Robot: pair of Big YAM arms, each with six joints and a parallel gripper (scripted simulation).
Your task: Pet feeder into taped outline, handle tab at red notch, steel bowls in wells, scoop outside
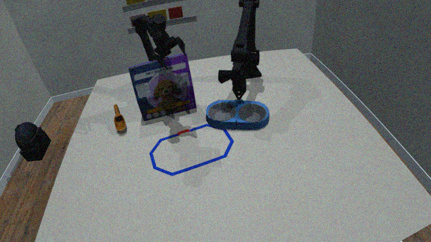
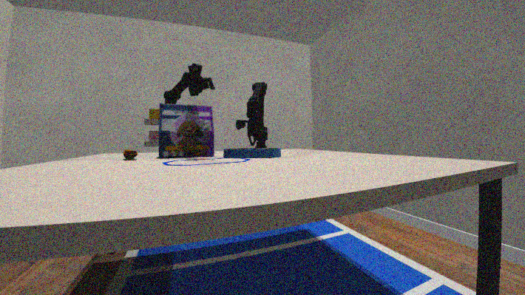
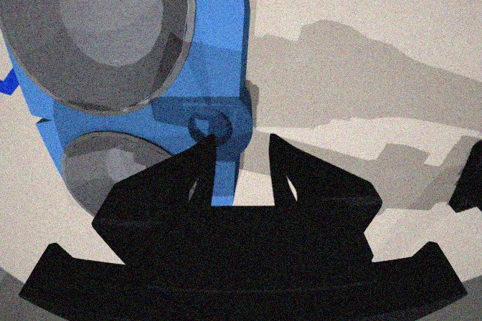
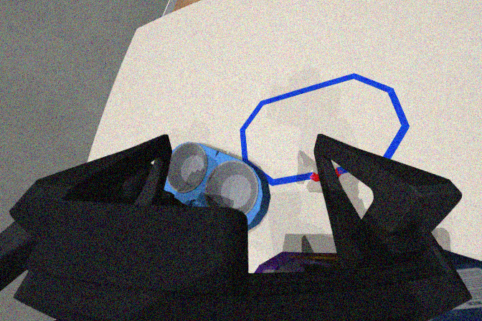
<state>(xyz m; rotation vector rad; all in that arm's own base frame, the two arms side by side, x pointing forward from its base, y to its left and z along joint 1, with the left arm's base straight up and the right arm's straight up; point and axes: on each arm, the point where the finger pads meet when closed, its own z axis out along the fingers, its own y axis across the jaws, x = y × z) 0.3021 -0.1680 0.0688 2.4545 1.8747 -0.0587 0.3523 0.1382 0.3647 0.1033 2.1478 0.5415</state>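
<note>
The blue pet feeder is 80 mm ahead of my left hand, 30 mm to the right of it and 60 mm below it. The rest, counted from my left hand: orange scoop (50 mm behind, 670 mm to the right, 50 mm below); then blue taped outline (220 mm ahead, 290 mm to the right, 70 mm below); then purple dog food box (100 mm behind, 380 mm to the right, 80 mm above).
</note>
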